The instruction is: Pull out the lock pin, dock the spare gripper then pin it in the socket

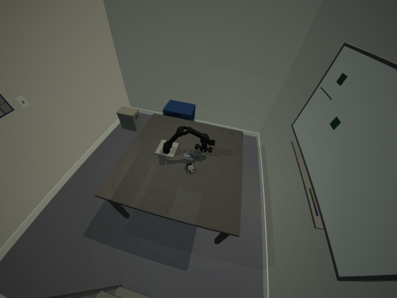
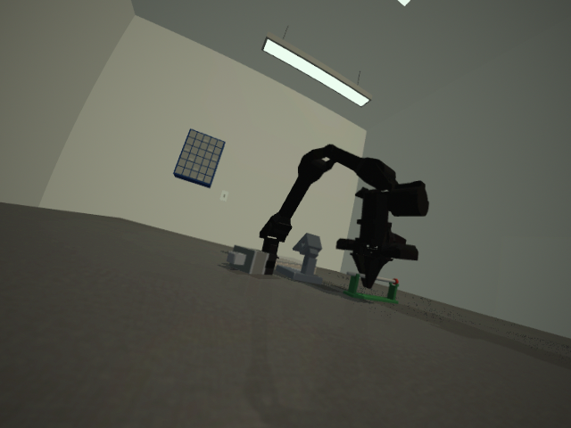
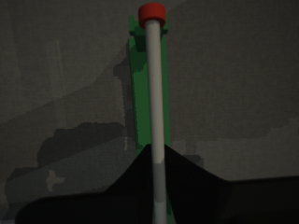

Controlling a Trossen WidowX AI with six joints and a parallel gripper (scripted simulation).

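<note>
Right now the green cradle is 20 mm to the left of my gripper tip. The rest, counted from my gripper tip: grey mount 120 mm behind, 100 mm to the right, 30 mm above; then spare gripper 70 mm behind, 250 mm to the right.
</note>
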